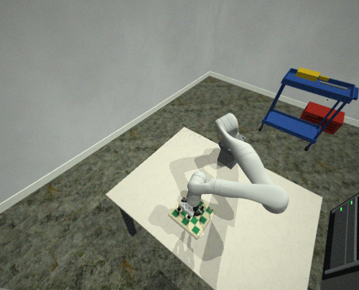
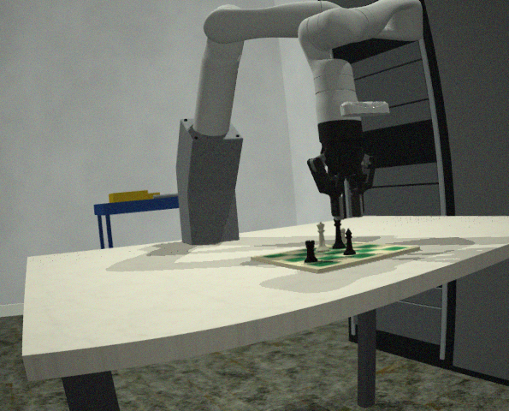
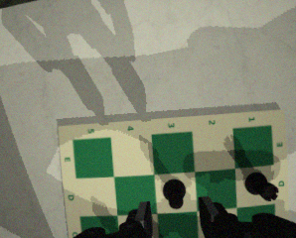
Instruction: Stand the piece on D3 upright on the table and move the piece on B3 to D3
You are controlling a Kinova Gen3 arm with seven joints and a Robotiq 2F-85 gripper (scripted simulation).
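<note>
The chessboard lies 4 cm behind my hand, 1 cm to the right of it and 8 cm below it. Also, from my hand: white pawn (13 cm behind, 5 cm to the left, 6 cm below); white piece (8 cm behind, 2 cm to the right, 5 cm below); tall black piece (9 cm behind, 2 cm to the left, 5 cm below).
</note>
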